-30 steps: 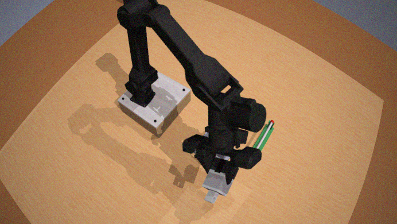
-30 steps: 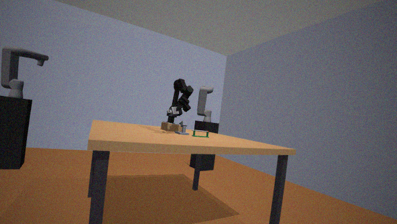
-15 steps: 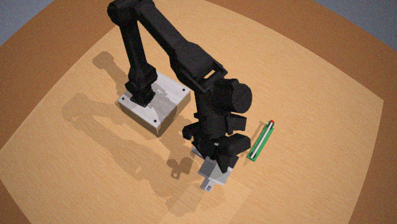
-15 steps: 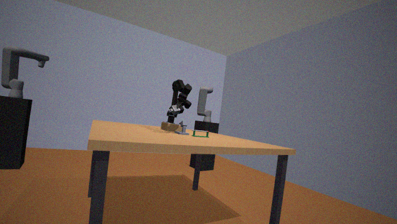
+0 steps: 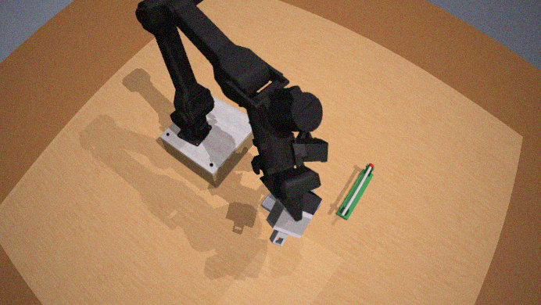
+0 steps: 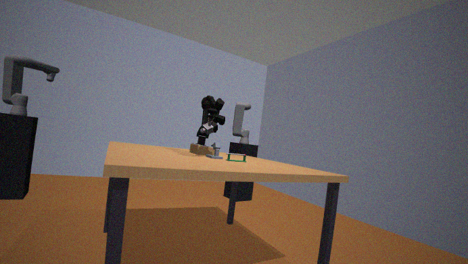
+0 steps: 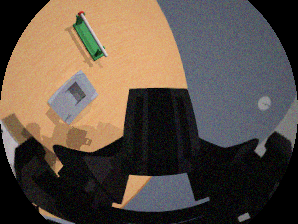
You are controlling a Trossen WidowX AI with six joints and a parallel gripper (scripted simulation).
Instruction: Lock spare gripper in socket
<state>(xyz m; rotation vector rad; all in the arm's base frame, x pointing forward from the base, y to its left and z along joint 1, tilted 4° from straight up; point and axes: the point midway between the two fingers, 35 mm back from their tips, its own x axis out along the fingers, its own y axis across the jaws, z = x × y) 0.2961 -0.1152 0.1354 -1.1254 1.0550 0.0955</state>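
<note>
Now: the grey mount 140 mm below my gripper tip, 90 mm to the left of it and 30 mm behind it. Also, from my gripper tip: spare gripper: 10 mm to the right, 10 mm behind; green bracket: 180 mm to the left, 170 mm below, 90 mm ahead.
</note>
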